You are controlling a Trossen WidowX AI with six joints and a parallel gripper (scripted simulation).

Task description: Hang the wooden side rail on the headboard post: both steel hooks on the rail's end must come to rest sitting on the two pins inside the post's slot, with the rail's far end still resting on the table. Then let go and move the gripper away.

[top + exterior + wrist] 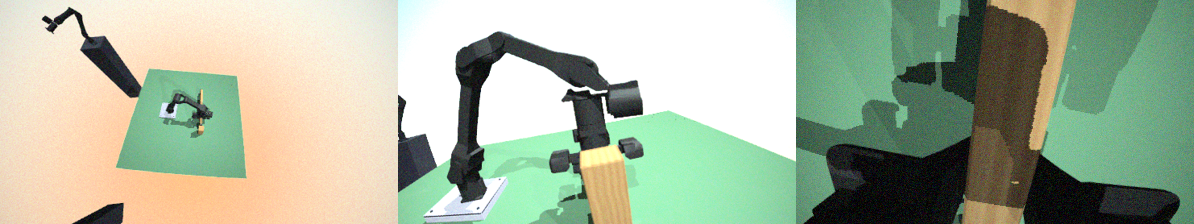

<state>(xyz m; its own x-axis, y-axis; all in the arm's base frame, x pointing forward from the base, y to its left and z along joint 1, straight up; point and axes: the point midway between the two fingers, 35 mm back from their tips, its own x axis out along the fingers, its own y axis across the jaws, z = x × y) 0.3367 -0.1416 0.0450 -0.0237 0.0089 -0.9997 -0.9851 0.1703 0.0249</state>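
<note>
My gripper tip is 2 cm past the wooden headboard post, 15 cm to the left of it and 5 cm below it.
</note>
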